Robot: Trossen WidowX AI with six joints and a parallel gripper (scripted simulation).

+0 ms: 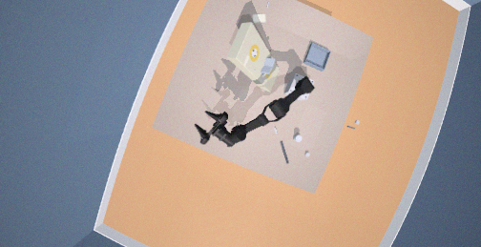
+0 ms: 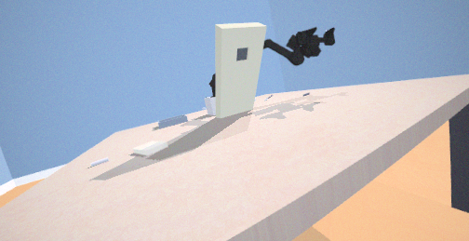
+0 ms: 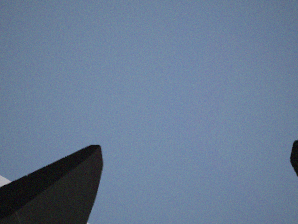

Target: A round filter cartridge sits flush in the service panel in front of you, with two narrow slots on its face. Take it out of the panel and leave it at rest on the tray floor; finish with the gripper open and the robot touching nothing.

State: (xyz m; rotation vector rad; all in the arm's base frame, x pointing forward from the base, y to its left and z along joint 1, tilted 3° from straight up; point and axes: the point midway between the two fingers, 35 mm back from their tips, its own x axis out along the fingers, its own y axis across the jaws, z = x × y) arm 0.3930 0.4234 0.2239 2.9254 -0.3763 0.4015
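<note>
The white round filter cartridge is 8 cm behind my gripper tip, 40 cm to the right of it and 3 cm below it. From my gripper tip the other things lie so: white block 2 cm ahead, 78 cm to the right, 29 cm below; grey tray 48 cm behind, 71 cm to the right, 29 cm below.
</note>
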